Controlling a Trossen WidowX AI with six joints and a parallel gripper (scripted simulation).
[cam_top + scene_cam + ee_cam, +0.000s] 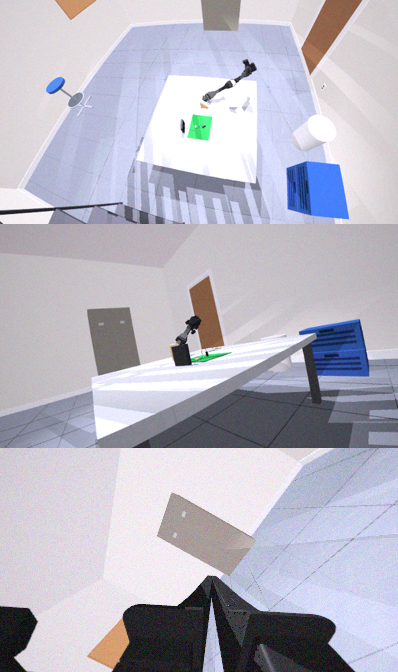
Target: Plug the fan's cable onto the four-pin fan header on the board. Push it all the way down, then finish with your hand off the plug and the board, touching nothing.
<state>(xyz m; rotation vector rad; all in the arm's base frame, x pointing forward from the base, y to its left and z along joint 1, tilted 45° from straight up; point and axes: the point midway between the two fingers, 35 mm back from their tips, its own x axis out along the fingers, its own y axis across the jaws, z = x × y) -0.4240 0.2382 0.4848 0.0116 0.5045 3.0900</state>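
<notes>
My gripper tip is now 77 cm short of the black fan plug, 50 cm to the left of it and 30 cm above it. From my gripper tip the other things lie so: black fan: 80 cm ahead, 72 cm to the right, 26 cm below; white four-pin fan header: 77 cm ahead, 60 cm to the right, 32 cm below; green board: 77 cm ahead, 54 cm to the right, 34 cm below.
</notes>
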